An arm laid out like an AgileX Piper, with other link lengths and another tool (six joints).
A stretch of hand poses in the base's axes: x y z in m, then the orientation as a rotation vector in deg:
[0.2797, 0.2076, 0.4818, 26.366, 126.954, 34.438]
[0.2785, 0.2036, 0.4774, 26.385, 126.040, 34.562]
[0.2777, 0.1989, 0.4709, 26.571, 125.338, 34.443]
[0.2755, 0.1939, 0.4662, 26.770, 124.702, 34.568]
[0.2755, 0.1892, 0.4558, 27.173, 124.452, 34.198]
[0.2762, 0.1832, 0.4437, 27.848, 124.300, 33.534]
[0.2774, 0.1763, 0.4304, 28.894, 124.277, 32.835]
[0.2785, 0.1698, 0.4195, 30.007, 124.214, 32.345]
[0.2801, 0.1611, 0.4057, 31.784, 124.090, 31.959]
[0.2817, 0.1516, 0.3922, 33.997, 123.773, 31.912]
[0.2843, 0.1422, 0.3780, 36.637, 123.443, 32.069]
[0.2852, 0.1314, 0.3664, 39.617, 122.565, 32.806]
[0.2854, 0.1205, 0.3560, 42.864, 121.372, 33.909]
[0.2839, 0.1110, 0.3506, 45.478, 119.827, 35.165]
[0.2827, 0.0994, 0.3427, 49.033, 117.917, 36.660]
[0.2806, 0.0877, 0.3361, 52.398, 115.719, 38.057]
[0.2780, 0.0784, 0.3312, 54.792, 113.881, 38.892]
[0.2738, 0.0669, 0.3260, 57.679, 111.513, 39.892]
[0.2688, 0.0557, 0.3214, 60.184, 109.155, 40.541]
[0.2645, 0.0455, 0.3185, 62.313, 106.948, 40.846]
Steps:
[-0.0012, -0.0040, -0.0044, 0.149, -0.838, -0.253]
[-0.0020, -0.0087, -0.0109, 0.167, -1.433, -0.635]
[-0.0042, -0.0137, -0.0156, 0.363, -1.956, -0.919]
[-0.0042, -0.0184, -0.0260, 0.245, -2.068, -1.393]
[-0.0035, -0.0244, -0.0381, 0.000, -2.006, -2.119]
[-0.0023, -0.0313, -0.0514, -0.152, -1.698, -3.057]
[-0.0012, -0.0378, -0.0623, -0.126, -1.394, -3.975]
[0.0004, -0.0465, -0.0761, 0.207, -0.910, -5.302]
[0.0020, -0.0560, -0.0896, 0.949, -0.429, -6.845]
[0.0046, -0.0654, -0.1038, 1.991, 0.223, -8.582]
[0.0055, -0.0762, -0.1154, 3.612, 0.549, -10.495]
[0.0057, -0.0871, -0.1258, 5.624, 0.754, -12.534]
[0.0042, -0.0966, -0.1312, 7.570, 0.453, -14.232]
[0.0030, -0.1082, -0.1391, 10.070, 0.289, -16.536]
[0.0009, -0.1199, -0.1457, 12.490, -0.127, -18.845]
[-0.0017, -0.1292, -0.1506, 14.147, -0.617, -20.640]
[-0.0059, -0.1407, -0.1558, 16.184, -1.279, -22.856]
[-0.0109, -0.1519, -0.1604, 17.858, -2.071, -24.973]
[-0.0152, -0.1621, -0.1633, 19.151, -2.889, -26.947]

